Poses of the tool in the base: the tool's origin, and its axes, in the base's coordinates. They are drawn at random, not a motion.
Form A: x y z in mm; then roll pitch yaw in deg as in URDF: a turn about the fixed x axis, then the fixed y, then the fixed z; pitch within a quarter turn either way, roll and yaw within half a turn.
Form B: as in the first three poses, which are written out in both.
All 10 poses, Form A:
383 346 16 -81.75 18.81 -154.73
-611 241 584 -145.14 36.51 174.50
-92 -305 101 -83.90 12.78 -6.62
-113 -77 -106 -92.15 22.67 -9.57
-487 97 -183 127.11 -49.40 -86.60
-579 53 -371 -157.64 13.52 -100.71
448 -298 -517 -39.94 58.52 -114.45
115 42 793 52.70 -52.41 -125.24
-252 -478 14 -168.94 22.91 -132.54
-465 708 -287 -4.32 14.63 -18.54
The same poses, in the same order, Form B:
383 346 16 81.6 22.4 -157.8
-611 241 584 137.0 25.5 -152.5
-92 -305 101 -84.0 7.9 12.0
-113 -77 -106 -92.0 8.7 23.0
-487 97 -183 127.9 -50.3 86.5
-579 53 -371 -171.0 24.5 101.4
448 -298 -517 65.1 18.3 -103.2
115 42 793 -66.5 -21.9 -112.3
-252 -478 14 -170.5 23.6 132.8
-465 708 -287 0.5 15.2 -18.1

